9 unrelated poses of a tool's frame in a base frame.
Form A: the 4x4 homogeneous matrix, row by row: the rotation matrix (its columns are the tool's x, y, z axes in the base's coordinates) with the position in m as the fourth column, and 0 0 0 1 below. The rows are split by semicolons.
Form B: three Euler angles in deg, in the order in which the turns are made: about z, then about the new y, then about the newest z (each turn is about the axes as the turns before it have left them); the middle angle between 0 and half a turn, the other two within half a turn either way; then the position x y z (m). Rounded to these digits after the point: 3 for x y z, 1 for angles. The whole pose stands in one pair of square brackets.
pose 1, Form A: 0.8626 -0.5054 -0.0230 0.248; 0.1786 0.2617 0.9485 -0.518; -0.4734 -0.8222 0.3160 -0.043; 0 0 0 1
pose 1, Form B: [91.4 71.6 -60.1 0.248 -0.518 -0.043]
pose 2, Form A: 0.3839 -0.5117 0.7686 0.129; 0.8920 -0.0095 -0.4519 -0.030; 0.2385 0.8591 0.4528 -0.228; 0 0 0 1
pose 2, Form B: [-30.5 63.1 105.5 0.129 -0.030 -0.228]
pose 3, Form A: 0.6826 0.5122 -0.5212 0.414; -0.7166 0.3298 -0.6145 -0.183; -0.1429 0.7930 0.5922 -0.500; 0 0 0 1
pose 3, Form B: [-130.3 53.7 79.8 0.414 -0.183 -0.500]
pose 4, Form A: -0.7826 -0.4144 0.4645 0.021; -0.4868 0.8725 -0.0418 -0.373; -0.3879 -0.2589 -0.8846 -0.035; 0 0 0 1
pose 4, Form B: [-5.1 152.2 -33.7 0.021 -0.373 -0.035]
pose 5, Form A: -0.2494 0.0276 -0.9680 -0.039; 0.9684 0.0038 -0.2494 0.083; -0.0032 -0.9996 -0.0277 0.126; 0 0 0 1
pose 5, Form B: [-165.6 91.6 -89.8 -0.039 0.083 0.126]
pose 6, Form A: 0.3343 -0.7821 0.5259 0.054; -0.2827 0.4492 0.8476 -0.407; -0.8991 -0.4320 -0.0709 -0.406; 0 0 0 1
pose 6, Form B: [58.2 94.1 -25.7 0.054 -0.407 -0.406]
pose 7, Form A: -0.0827 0.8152 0.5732 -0.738; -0.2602 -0.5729 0.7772 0.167; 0.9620 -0.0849 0.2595 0.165; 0 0 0 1
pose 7, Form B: [53.6 75.0 -175.0 -0.738 0.167 0.165]
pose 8, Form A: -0.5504 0.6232 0.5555 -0.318; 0.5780 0.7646 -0.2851 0.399; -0.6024 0.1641 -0.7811 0.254; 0 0 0 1
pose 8, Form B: [-27.2 141.4 15.2 -0.318 0.399 0.254]
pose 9, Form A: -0.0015 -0.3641 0.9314 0.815; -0.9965 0.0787 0.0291 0.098; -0.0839 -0.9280 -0.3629 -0.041; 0 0 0 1
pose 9, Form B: [1.8 111.3 -84.8 0.815 0.098 -0.041]
